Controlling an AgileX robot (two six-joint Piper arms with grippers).
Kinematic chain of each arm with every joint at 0, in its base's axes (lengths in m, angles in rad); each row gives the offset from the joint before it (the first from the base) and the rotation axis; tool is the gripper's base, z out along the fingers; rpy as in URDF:
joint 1: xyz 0 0 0.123 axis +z
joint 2: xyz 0 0 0 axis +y
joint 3: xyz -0.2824 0 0.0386 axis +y
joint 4: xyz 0.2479 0 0.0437 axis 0.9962 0 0.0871
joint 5: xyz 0 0 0 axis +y
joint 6: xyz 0.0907 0 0.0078 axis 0.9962 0 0.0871
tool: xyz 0 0 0 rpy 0 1.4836 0
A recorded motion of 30 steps. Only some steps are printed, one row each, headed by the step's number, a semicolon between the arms.
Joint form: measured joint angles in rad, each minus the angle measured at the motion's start. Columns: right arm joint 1, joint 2, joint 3, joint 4, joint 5, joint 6; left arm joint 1, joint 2, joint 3, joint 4, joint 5, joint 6.
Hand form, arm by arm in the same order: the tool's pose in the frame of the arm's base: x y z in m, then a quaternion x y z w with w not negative. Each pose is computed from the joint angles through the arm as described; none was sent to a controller.
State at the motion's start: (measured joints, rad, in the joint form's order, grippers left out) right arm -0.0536 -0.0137 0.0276 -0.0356 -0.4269 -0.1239; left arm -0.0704 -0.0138 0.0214 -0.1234 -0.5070 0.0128
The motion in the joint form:
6: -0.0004 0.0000 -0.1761 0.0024 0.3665 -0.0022; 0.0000 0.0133 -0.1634 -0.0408 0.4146 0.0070
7: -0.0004 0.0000 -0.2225 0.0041 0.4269 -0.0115; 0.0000 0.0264 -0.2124 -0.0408 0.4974 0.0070
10: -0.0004 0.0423 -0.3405 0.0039 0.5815 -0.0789; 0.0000 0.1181 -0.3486 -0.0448 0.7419 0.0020
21: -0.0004 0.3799 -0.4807 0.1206 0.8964 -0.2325; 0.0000 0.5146 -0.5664 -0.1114 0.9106 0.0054
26: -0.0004 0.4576 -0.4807 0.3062 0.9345 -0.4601; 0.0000 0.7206 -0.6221 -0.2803 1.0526 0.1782
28: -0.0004 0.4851 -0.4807 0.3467 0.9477 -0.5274; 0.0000 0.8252 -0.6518 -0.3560 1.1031 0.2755
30: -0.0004 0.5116 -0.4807 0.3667 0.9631 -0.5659; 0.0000 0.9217 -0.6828 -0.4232 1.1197 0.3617
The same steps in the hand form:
6: 0.0414 -0.0021 0.2685 -0.03182 0.58870 -0.08537 0.80320; 0.0432 -0.0017 0.2685 -0.02755 0.58444 -0.08227 0.80679
7: 0.0376 -0.0020 0.2782 -0.03358 0.59424 -0.08858 0.79869; 0.0419 -0.0028 0.2768 -0.02295 0.60305 -0.08500 0.79283
10: 0.0334 -0.0023 0.3006 -0.05444 0.62402 -0.11342 0.77121; 0.0456 -0.0068 0.2952 -0.01232 0.67876 -0.09347 0.72828
21: 0.0804 -0.0008 0.2987 -0.10213 0.79645 -0.08400 0.59007; 0.1032 -0.0156 0.3234 -0.02290 0.79282 -0.11741 0.59760
26: 0.0928 0.0069 0.2902 -0.15660 0.81641 -0.05684 0.55292; 0.1367 -0.0283 0.3079 0.01274 0.86399 -0.14499 0.48201
28: 0.0969 0.0087 0.2871 -0.17661 0.82173 -0.05285 0.53924; 0.1539 -0.0345 0.3005 0.03780 0.88617 -0.15808 0.43392
30: 0.1006 0.0097 0.2836 -0.19016 0.82884 -0.04880 0.52392; 0.1717 -0.0394 0.2952 0.05616 0.89681 -0.16952 0.40478

